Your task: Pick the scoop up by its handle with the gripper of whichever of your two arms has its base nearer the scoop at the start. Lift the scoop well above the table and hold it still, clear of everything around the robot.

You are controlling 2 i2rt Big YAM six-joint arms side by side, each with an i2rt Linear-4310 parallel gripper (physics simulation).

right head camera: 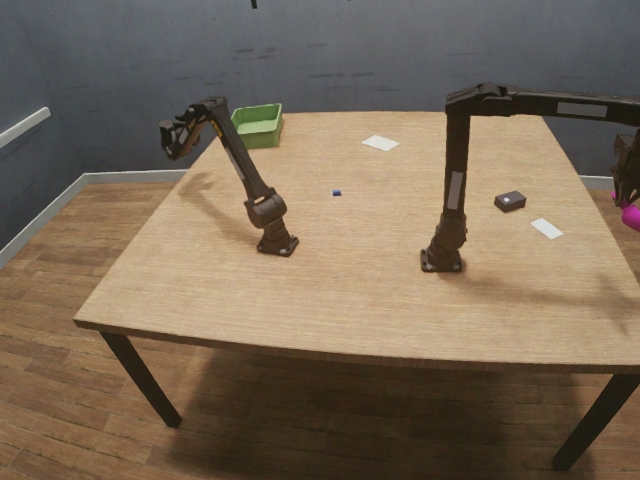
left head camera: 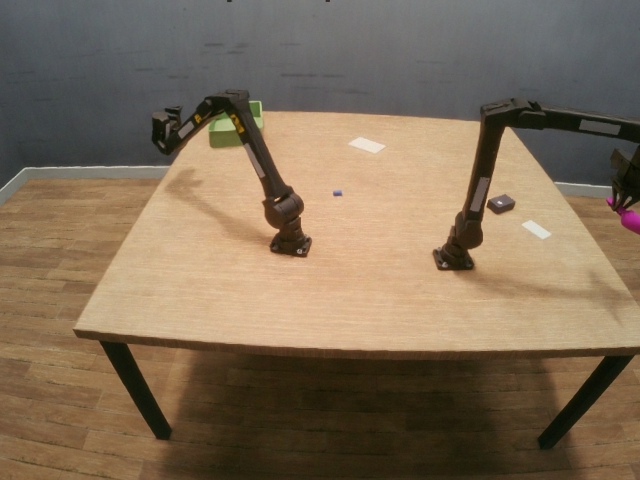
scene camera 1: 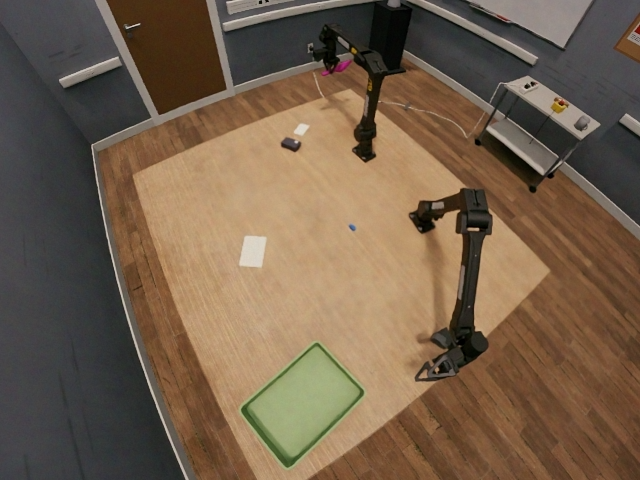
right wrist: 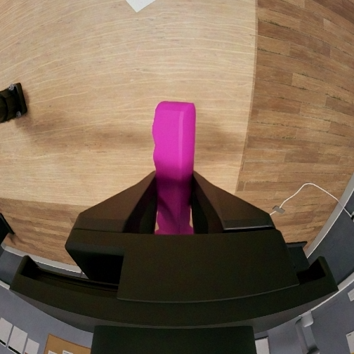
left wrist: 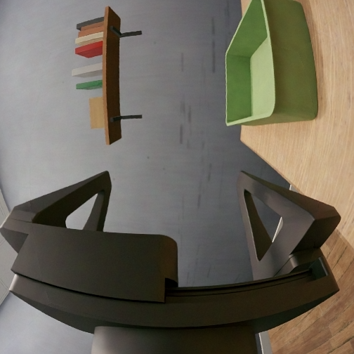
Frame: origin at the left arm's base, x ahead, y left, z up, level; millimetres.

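Where they show: left gripper, fingertip midpoint: [left head camera: 183,116] [scene camera 1: 420,377]; right gripper, fingertip midpoint: [right head camera: 620,206] [left head camera: 616,210] [scene camera 1: 329,73]; left arm's base, link origin: [right head camera: 278,246] [left head camera: 291,246] [scene camera 1: 421,221]; right arm's base, link origin: [right head camera: 440,262] [left head camera: 452,260] [scene camera 1: 363,153].
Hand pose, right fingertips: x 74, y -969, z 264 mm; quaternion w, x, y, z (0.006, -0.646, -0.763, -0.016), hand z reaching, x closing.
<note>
Each offset is from my right fingertips to the top centre of the thing.
A magenta scoop {dx -54, dy -2, dz +52 mm} [left head camera: 631,221] [right head camera: 631,217] [scene camera 1: 343,66] [right wrist: 175,135] hangs in the air, high above the table's right edge in the head views; part of it is cut off there. My right gripper [left head camera: 620,205] [right head camera: 624,204] [right wrist: 173,177] is shut on its narrow handle, one finger on each side. In the right wrist view the handle sticks out past the fingertips and the scoop's wider end is hidden. My left gripper [left wrist: 173,178] [scene camera 1: 426,360] is wide open and empty, raised over the table's left edge in the head views.
A green bin {dx +727, dy +1478, dz -176 mm} [left head camera: 224,138] [right head camera: 263,138] [scene camera 1: 340,367] [left wrist: 295,65] stands at the table's back left in the head views. A dark box {dx +339, dy +251, dz -223 mm} [left head camera: 501,204] [right head camera: 510,202] [scene camera 1: 291,144], white sheets and a small blue piece {dx +260, dy +880, dz -248 mm} [left head camera: 337,192] [scene camera 1: 352,227] lie on the table. A trolley [scene camera 1: 542,103] stands apart.
</note>
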